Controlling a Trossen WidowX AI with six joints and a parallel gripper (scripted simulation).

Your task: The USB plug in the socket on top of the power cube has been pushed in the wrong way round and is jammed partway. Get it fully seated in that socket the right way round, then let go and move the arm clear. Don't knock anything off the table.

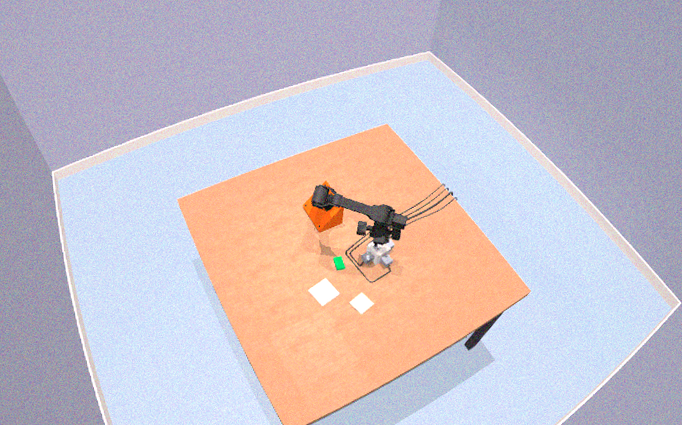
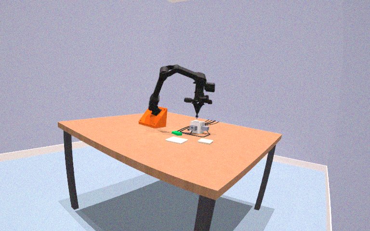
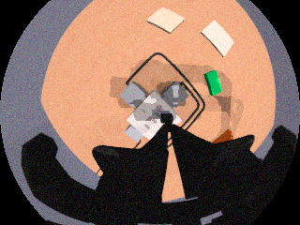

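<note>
The usb plug is 20 mm below my gripper tip. From my gripper tip the other things lie so: green block 20 mm behind, 160 mm to the right, 130 mm below.
</note>
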